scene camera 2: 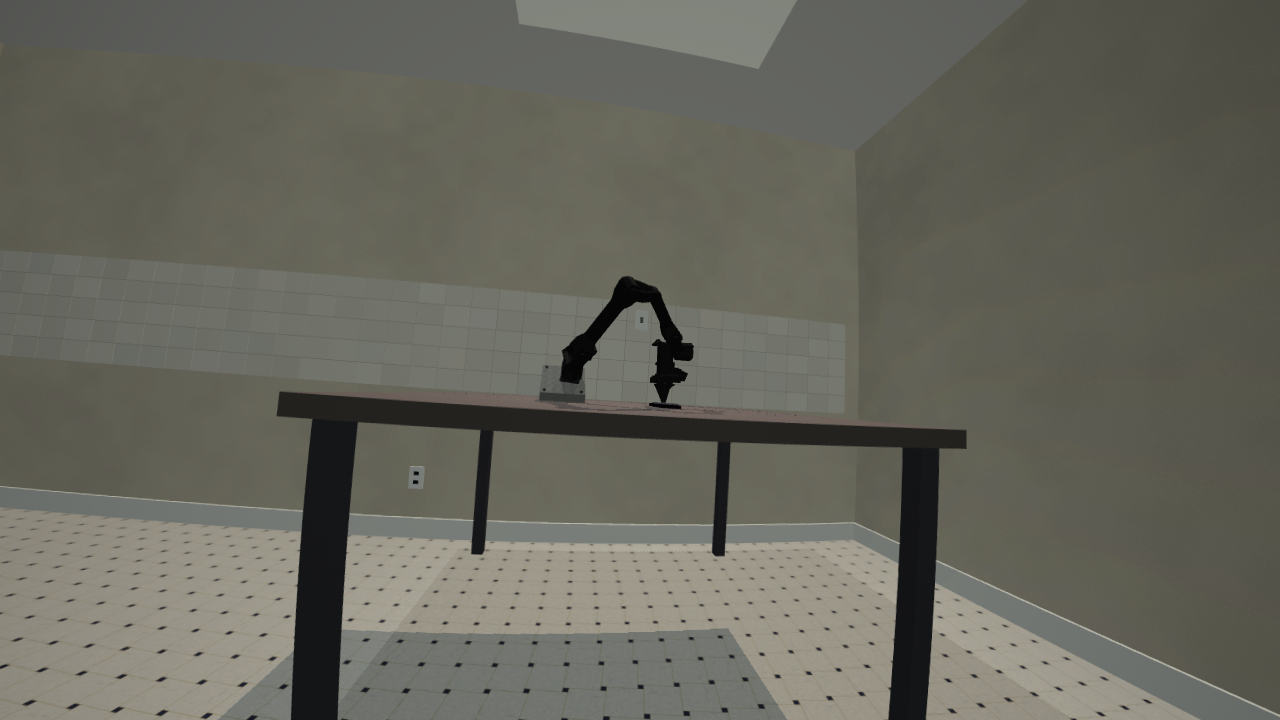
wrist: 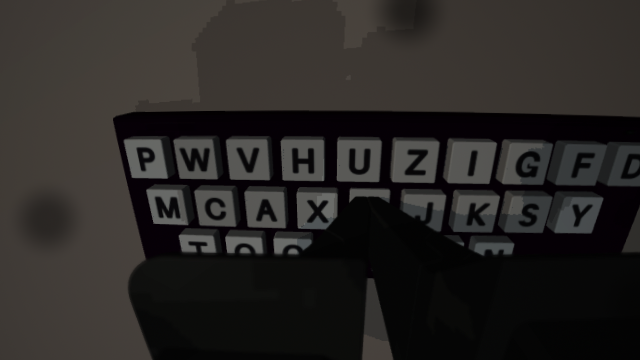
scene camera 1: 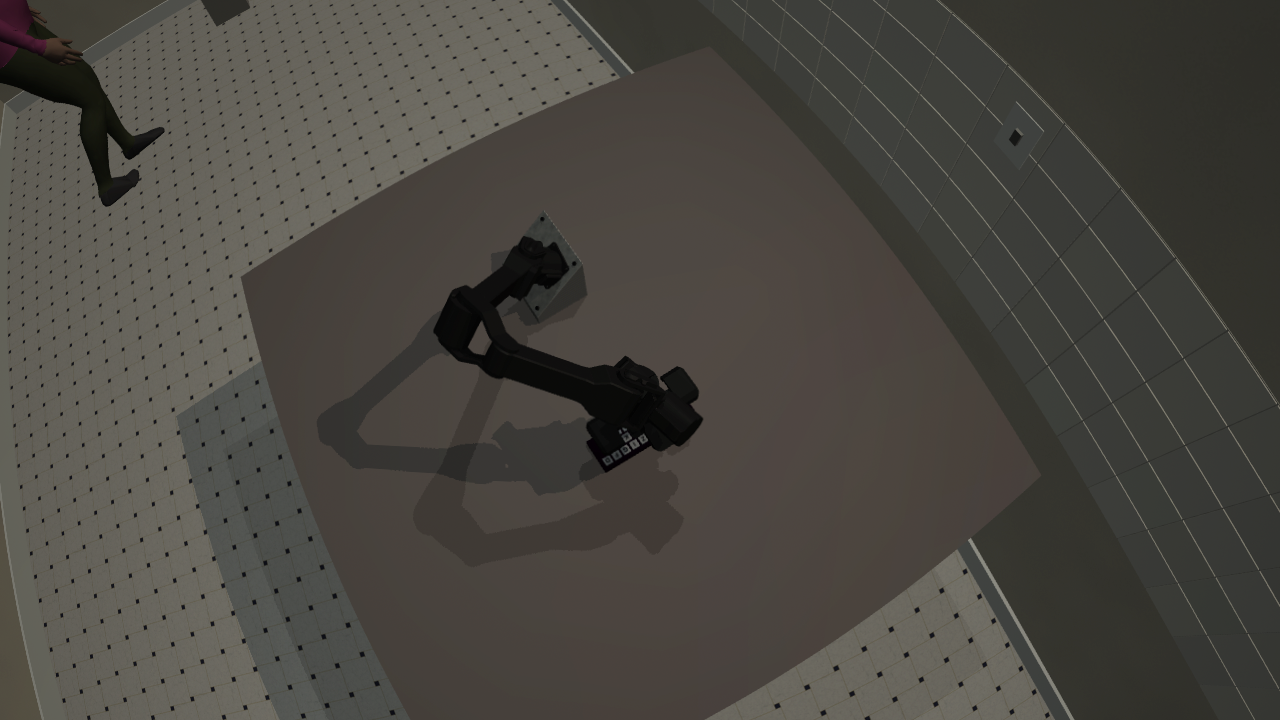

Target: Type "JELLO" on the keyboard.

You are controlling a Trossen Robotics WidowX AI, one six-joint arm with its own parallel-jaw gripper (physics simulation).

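Frame: origin at the arm's base, x ahead, y down, z left, level; centimetres.
Where they show: gripper, between the fingertips: [wrist: 365,208]; arm's base, origin of its link: [scene camera 2: 570,376] [scene camera 1: 551,265].
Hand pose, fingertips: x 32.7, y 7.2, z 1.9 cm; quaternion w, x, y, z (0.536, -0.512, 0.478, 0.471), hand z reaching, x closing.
Each offset is from my fingertips to the centre of the thing.
The black keyboard @[dx +0.1, dy +0.4, dz -0.6 cm] [scene camera 1: 625,448] [scene camera 2: 665,406] [wrist: 320,123] lies on the table under the arm, with three rows of pale letter keys. My gripper [scene camera 2: 663,400] [wrist: 365,208] is shut and empty, pointing down. In the wrist view its tips cover most of the key @[dx +0.1, dy +0.2, dz -0.1 cm] [wrist: 370,192] between X @[dx -0.1, dy -0.1, dz +1.7 cm] [wrist: 317,210] and J @[dx +0.2, dy -0.1, dz -1.9 cm] [wrist: 423,212], hiding its letter; I cannot tell whether they touch it. J is partly covered by the right finger. The O key @[dx -2.1, dy -0.1, dz +4.2 cm] [wrist: 245,243] shows its upper part in the bottom row. The E key does not show; the fingers hide part of that row.
The brown table [scene camera 1: 805,268] [scene camera 2: 626,425] carries the arm's grey base plate [scene camera 1: 538,307] [scene camera 2: 562,396]. Arm shadows fall on the table around the keyboard. A person [scene camera 1: 89,107] in a pink top and dark trousers is on the tiled floor beyond the table.
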